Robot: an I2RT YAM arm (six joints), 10 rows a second.
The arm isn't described. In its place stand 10 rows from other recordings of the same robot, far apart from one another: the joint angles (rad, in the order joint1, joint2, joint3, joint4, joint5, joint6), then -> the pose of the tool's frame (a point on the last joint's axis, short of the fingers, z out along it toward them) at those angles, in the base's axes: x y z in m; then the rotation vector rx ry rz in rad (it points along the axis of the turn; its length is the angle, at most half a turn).
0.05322 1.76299 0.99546 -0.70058 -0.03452 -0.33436 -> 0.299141 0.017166 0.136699 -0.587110 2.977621 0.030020
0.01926 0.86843 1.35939 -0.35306 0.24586 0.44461 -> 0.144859 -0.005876 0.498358 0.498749 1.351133 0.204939
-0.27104 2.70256 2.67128 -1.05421 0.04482 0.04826 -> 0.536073 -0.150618 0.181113 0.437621 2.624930 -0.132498
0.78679 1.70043 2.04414 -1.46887 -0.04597 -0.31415 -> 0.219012 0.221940 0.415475 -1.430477 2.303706 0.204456
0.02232 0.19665 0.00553 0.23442 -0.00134 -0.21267 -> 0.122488 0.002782 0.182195 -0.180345 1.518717 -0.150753
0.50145 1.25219 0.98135 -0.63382 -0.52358 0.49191 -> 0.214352 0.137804 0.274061 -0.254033 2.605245 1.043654
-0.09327 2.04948 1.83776 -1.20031 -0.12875 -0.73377 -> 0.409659 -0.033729 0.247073 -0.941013 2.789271 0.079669
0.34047 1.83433 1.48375 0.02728 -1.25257 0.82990 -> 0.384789 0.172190 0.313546 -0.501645 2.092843 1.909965
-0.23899 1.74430 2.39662 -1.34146 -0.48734 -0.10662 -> 0.300509 -0.056059 0.502884 -0.110684 2.186693 0.356163
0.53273 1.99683 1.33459 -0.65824 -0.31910 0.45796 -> 0.326759 0.205619 0.146131 -0.173600 3.009082 0.606855
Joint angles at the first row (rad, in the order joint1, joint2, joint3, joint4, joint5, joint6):
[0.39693 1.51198 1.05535 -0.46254 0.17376 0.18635]
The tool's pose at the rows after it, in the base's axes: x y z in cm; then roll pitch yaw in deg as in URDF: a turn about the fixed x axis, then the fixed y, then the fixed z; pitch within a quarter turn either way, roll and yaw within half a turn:
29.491 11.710 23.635 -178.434 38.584 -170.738
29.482 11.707 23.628 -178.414 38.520 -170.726
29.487 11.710 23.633 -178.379 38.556 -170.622
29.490 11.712 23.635 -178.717 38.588 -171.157
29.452 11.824 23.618 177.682 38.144 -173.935
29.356 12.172 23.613 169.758 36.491 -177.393
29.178 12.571 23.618 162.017 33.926 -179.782
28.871 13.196 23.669 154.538 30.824 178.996
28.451 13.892 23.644 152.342 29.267 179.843
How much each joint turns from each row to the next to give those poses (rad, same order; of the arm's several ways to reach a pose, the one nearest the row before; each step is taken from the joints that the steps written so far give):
[0.00036 0.00001 -0.00001 0.00307 -0.00078 -0.00001]
[0.00002 0.00001 0.00004 -0.00118 0.00003 0.00002]
[-0.00001 -0.00004 -0.00003 0.00076 -0.00040 -0.00155]
[0.00002 0.00002 -0.00001 0.00041 0.00000 0.00727]
[0.00000 0.00001 0.00002 -0.00039 -0.03357 0.03814]
[-0.00040 0.00000 0.00001 0.00305 -0.10452 0.05036]
[0.00077 -0.00002 -0.00002 -0.00039 -0.11597 0.04462]
[0.00840 0.00002 0.00001 0.00040 -0.12169 0.04350]
[0.02097 -0.00002 -0.00003 -0.00762 -0.04081 0.01526]

